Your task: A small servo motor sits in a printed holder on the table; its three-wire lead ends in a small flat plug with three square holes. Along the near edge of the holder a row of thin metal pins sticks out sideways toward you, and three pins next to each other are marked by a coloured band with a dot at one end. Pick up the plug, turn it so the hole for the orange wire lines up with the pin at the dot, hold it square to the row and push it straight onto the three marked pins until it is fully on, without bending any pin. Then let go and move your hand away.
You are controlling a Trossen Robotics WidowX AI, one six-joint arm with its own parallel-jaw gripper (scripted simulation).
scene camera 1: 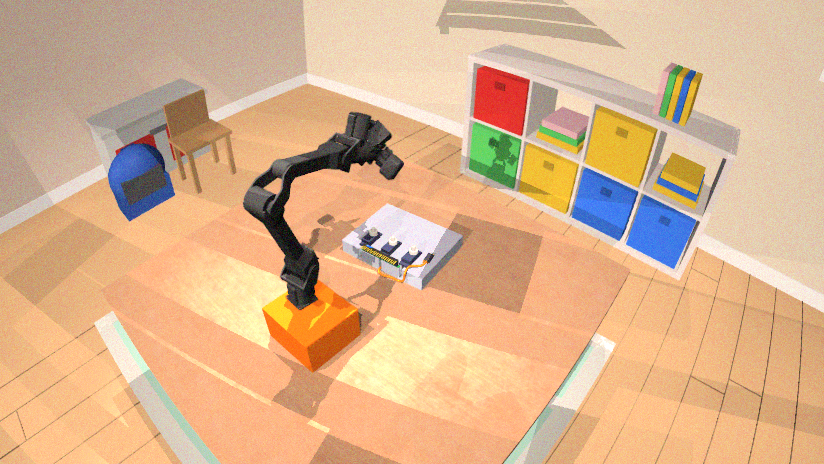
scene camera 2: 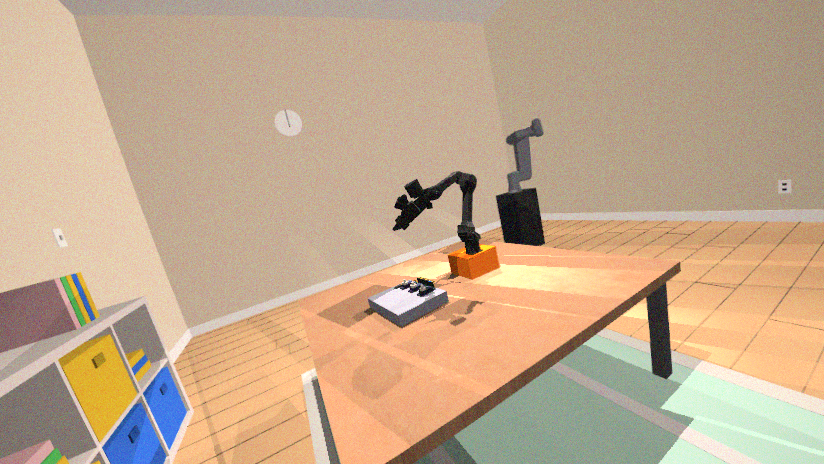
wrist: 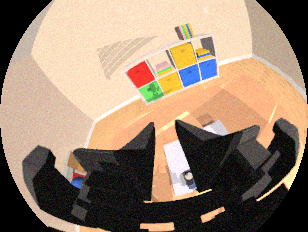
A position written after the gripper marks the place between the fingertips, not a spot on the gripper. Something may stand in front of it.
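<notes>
Grey printed holder (scene camera 1: 428, 237), (scene camera 2: 400, 306), (wrist: 175, 158). The gripper (scene camera 1: 388, 148), (wrist: 164, 124).
</notes>
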